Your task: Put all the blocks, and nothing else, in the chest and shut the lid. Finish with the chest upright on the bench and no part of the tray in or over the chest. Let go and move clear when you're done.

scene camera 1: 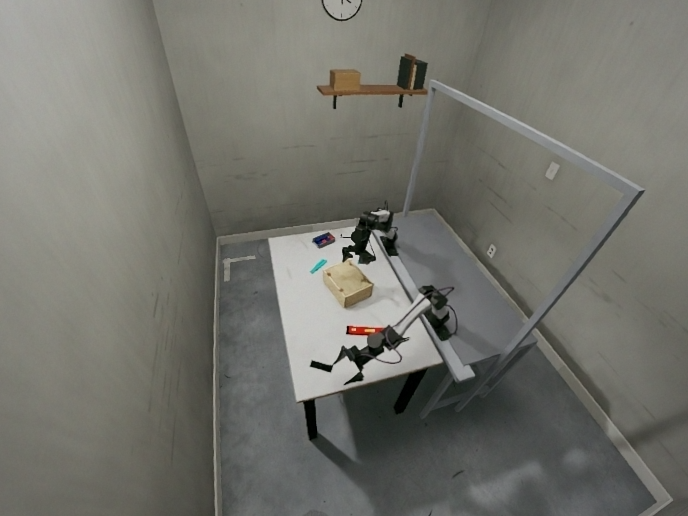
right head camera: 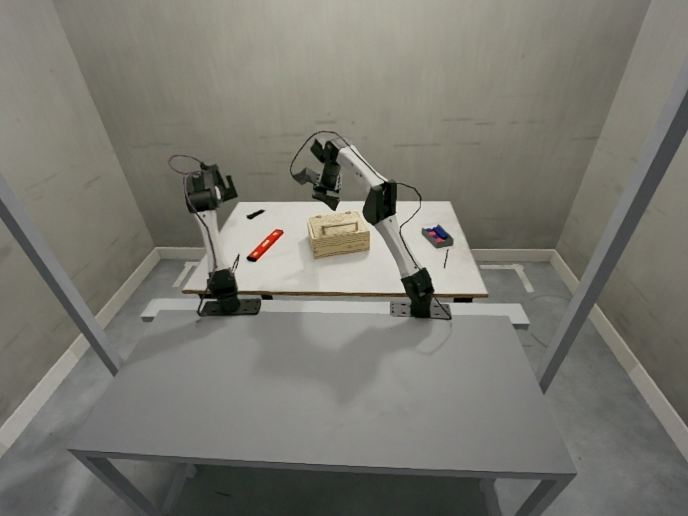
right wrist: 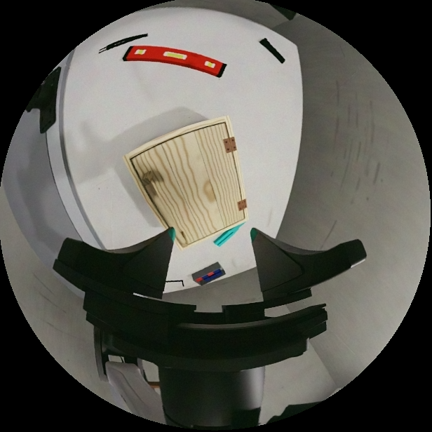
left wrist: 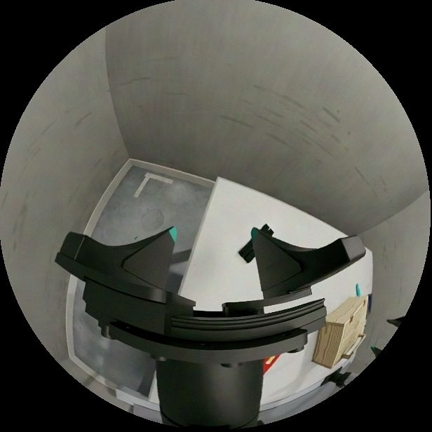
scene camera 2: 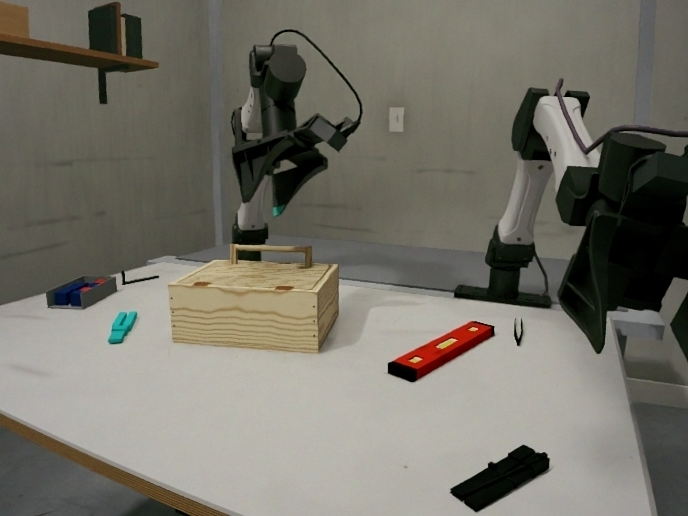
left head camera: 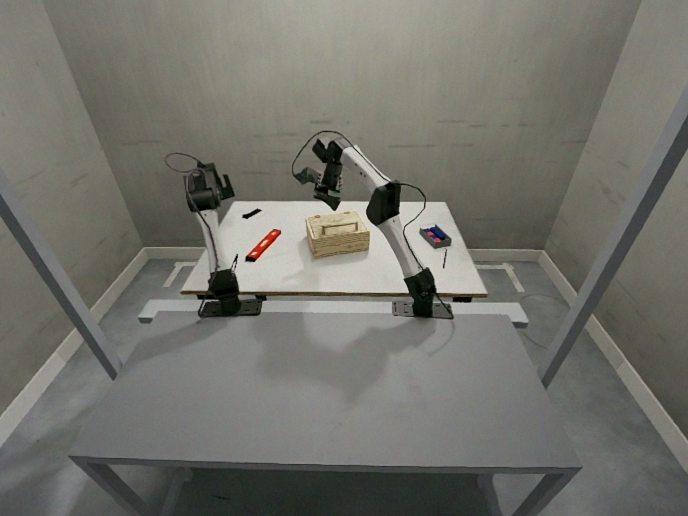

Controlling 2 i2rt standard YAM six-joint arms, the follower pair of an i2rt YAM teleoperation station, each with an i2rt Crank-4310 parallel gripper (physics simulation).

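Where they show: left gripper, fingertip midpoint: (scene camera 1: 337,375) (right head camera: 226,197) (scene camera 2: 651,360) (left head camera: 222,196); right gripper, fingertip midpoint: (scene camera 1: 350,263) (right head camera: 334,202) (scene camera 2: 262,209) (left head camera: 334,201); left arm's base, origin of the base link: (scene camera 1: 436,323) (right head camera: 231,308) (scene camera 2: 502,298) (left head camera: 232,309); right arm's base, origin of the base link: (scene camera 1: 388,246) (right head camera: 419,311) (left head camera: 421,311).
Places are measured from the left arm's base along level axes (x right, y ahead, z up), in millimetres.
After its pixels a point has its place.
Observation:
The wooden chest (left head camera: 340,243) {x 378, y 284, z 67 mm} (right head camera: 340,242) {x 378, y 284, z 72 mm} (scene camera 2: 244,316) {x 340, y 459, z 63 mm} (right wrist: 200,180) stands upright mid-bench with its lid down and handle on top. The grey tray (scene camera 2: 100,294) {x 750, y 366, z 25 mm} lies near the bench's right side in the head views. It holds blue blocks (scene camera 2: 65,296) {x 779, y 428, z 33 mm} and red ones, several in all. My right gripper (scene camera 2: 261,205) {x 360, y 364, z 210 mm} (right wrist: 212,229) (scene camera 1: 356,259) {x 360, y 364, z 210 mm} is open and empty, pointing down above the chest. My left gripper (left wrist: 213,229) (scene camera 1: 340,373) {x -157, y 607, z 131 mm} is open and empty, raised over the bench's left side in the head views. The chest's inside is hidden.
A red level (left head camera: 263,244) {x 56, y 356, z 25 mm} (scene camera 2: 441,351) {x 59, y 399, z 28 mm} and black tweezers (scene camera 2: 517,332) {x -39, y 268, z 21 mm} lie left of the chest in the head views. A black tool (scene camera 2: 502,477) {x -44, y 650, z 21 mm} lies far back left there. A teal tool (scene camera 2: 122,326) {x 562, y 488, z 24 mm} lies between chest and tray; a black hex key (scene camera 2: 138,279) {x 786, y 222, z 18 mm} lies near the tray.

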